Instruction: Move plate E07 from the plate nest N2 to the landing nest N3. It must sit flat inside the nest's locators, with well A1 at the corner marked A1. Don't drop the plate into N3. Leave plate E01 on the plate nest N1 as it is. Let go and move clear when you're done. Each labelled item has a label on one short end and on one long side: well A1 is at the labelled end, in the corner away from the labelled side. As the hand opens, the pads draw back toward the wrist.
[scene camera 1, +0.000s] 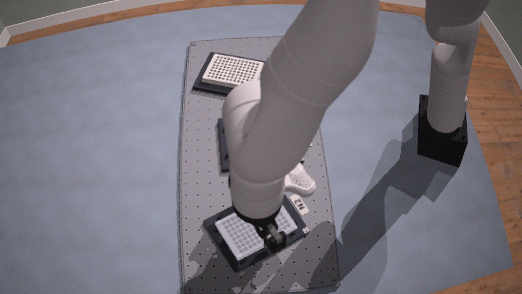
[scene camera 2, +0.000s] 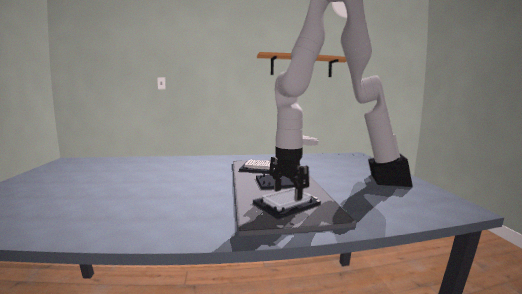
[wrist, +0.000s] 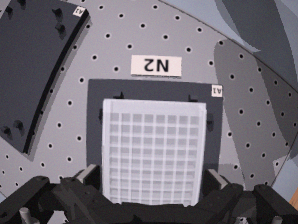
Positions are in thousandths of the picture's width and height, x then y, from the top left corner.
Labels:
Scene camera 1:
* gripper: 491, 764
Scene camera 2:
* gripper: 551, 665
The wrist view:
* gripper: 508, 806
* N2 label: 471, 292
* plate nest N2: 331, 400

